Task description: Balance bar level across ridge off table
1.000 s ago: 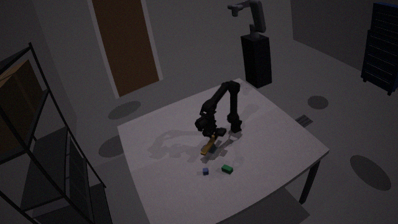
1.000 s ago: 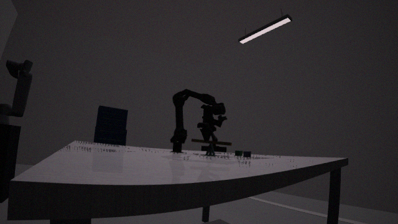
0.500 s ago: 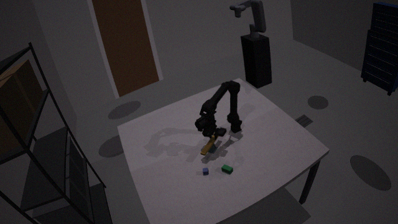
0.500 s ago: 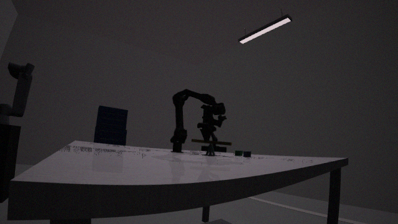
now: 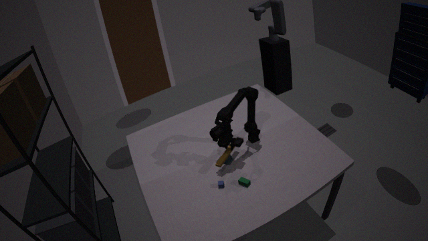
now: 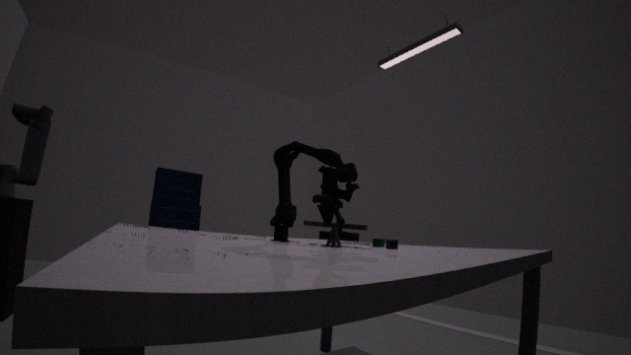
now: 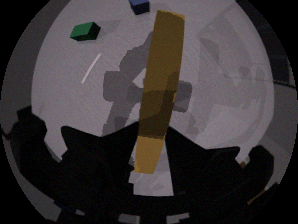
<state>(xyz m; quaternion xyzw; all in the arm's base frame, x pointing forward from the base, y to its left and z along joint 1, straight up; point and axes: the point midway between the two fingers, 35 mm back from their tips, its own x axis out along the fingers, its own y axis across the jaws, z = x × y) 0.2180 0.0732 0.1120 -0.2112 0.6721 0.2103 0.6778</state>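
Now: gripper tip 20 mm to the right of the yellow bar and 20 mm short of it. Round my gripper tip: blue cube: 180 mm to the left, 160 mm ahead, 60 mm below; green block: 250 mm to the left, 60 mm below, 30 mm ahead.
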